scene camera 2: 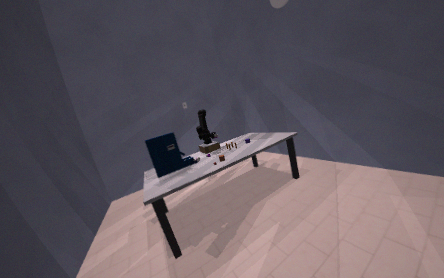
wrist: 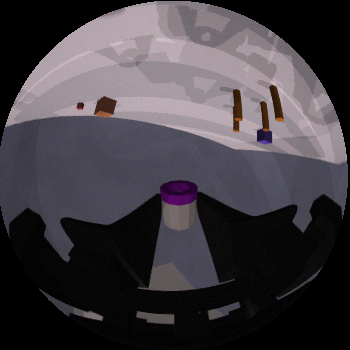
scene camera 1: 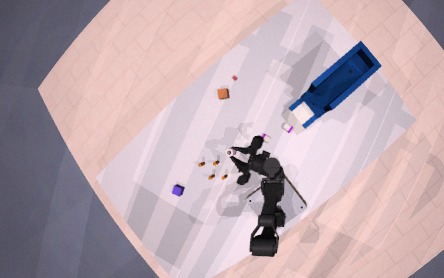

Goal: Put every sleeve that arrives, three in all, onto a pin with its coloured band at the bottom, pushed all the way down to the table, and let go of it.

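Note:
My gripper is shut on a white sleeve with a purple band. The sleeve is held upright above the table, band end down, beside the group of pins. Several orange-brown pins stand bare on the table, to the left of the sleeve in scene camera 1. A second sleeve with a purple band is on the table near the gripper's upper side. A third sleeve is at the chute's low end. How these two are turned is too small to tell.
A large blue chute with a white block stands at the upper right in scene camera 1. An orange cube, a small red cube and a purple cube are on the table.

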